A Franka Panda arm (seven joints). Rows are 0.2 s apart.
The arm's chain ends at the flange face. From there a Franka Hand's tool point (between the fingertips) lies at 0.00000 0.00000 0.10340 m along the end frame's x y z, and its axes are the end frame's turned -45 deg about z.
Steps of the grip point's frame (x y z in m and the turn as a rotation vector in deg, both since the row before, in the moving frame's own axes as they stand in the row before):
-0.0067, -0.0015, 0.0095, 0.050, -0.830, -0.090
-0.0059, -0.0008, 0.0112, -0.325, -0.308, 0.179
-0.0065, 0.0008, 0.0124, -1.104, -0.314, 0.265
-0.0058, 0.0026, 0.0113, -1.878, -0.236, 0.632
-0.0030, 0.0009, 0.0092, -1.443, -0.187, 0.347
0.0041, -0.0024, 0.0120, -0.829, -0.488, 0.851
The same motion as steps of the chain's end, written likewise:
-0.0047, 0.0027, 0.0095, -0.552, -0.622, -0.090
-0.0048, 0.0028, 0.0112, -0.448, 0.012, 0.179
-0.0050, 0.0034, 0.0124, -1.003, 0.559, 0.265
-0.0043, 0.0032, 0.0114, -1.495, 1.161, 0.632
-0.0031, 0.0007, 0.0092, -1.153, 0.888, 0.347
0.0008, -0.0063, 0.0120, -0.931, 0.241, 0.851

